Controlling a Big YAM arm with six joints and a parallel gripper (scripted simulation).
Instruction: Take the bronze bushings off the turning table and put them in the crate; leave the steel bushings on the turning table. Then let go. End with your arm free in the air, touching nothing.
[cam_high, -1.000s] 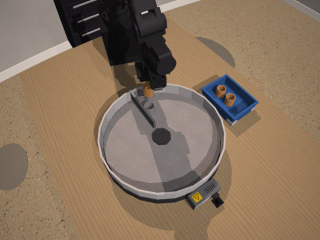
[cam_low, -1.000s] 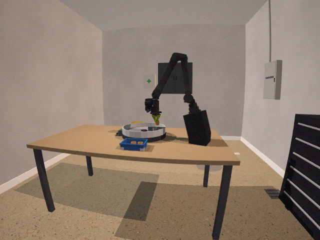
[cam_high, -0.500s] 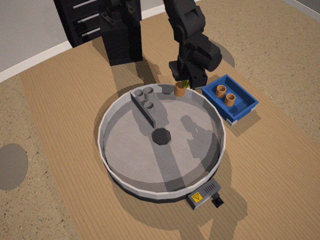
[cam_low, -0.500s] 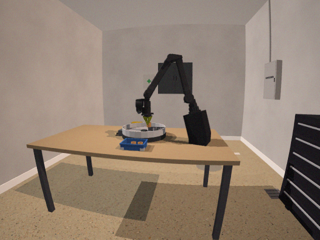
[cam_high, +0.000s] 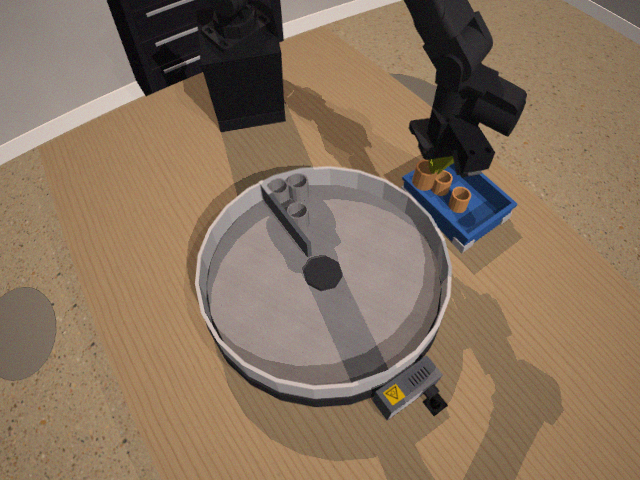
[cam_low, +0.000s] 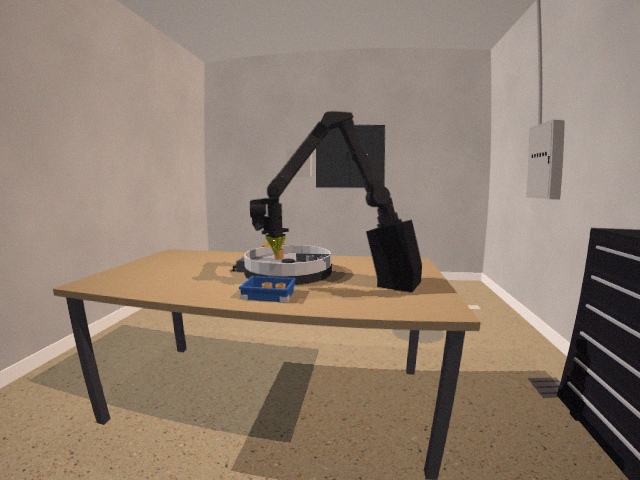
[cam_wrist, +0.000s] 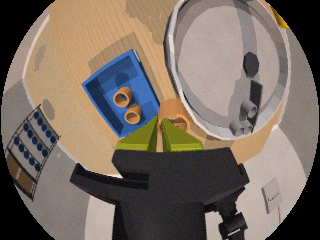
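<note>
Now: the crate 3 cm ahead of my hand, 8 cm to the left of it and 13 cm below it. The rest, counted from my hand: grey turning table (3 cm behind, 24 cm to the right, 10 cm below).
</note>
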